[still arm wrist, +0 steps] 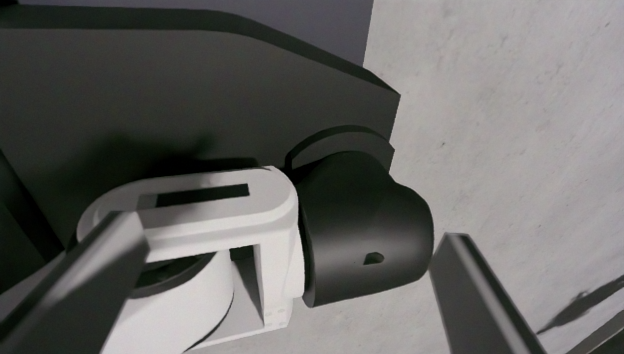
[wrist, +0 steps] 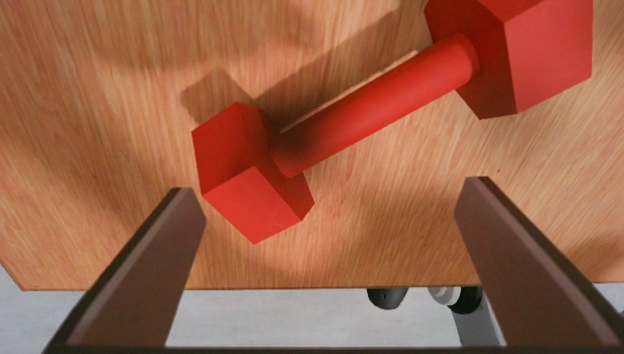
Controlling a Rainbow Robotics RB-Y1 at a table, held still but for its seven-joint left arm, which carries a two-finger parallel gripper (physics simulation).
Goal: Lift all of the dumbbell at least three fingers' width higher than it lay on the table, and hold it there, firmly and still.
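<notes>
A red dumbbell (wrist: 380, 106) lies on the wooden table (wrist: 370, 250) in the wrist view. Its bar runs slantwise from a hexagonal head at the left of centre to a larger-looking head at the top right, which the frame's top edge cuts off. My gripper (wrist: 330, 190) is open above the table. Its two fingers stand wide apart at the lower left and lower right, and the dumbbell's near head shows close to the left finger. No part of the dumbbell is held between them. The dumbbell does not show in the still arm wrist view.
The table's edge runs across the lower part of the wrist view, with grey floor (wrist: 250, 320) beyond it. In the still arm wrist view, the still arm's fingers stand before white and black robot parts (still arm wrist: 370, 230), a dark base (still arm wrist: 175, 90) and pale floor (still arm wrist: 500, 125).
</notes>
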